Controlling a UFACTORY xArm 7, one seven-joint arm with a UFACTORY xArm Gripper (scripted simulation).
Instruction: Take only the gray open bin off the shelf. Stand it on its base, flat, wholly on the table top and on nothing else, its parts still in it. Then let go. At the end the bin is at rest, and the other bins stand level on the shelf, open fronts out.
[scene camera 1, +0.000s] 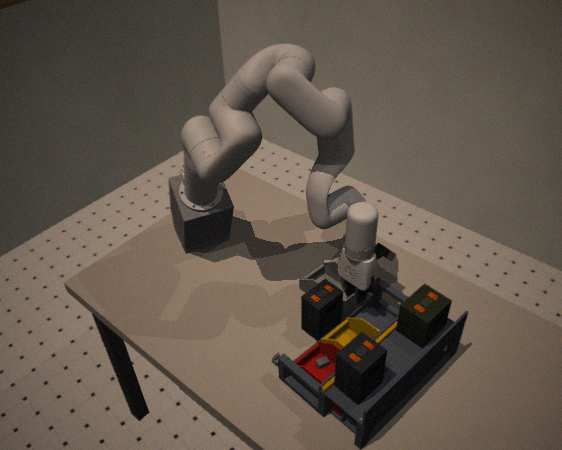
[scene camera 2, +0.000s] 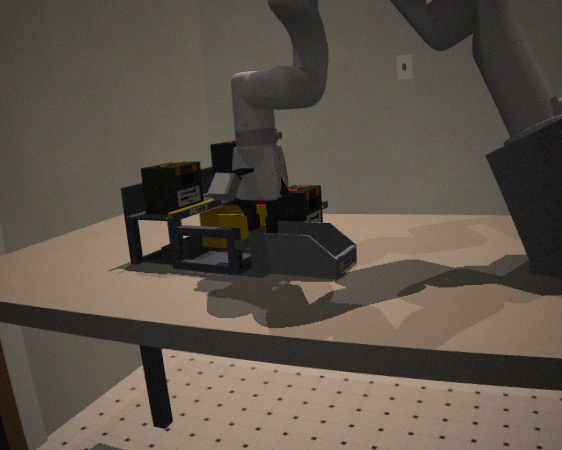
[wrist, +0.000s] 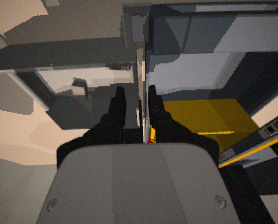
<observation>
In view: the gripper (scene camera 2: 263, 235), a gray bin (scene camera 2: 293, 250), a red bin (scene camera 1: 320, 349) and a yellow bin (scene camera 2: 222, 216).
The yellow bin also shows in the wrist view (wrist: 206, 117). The gripper is seen too in the wrist view (wrist: 136, 94).
</observation>
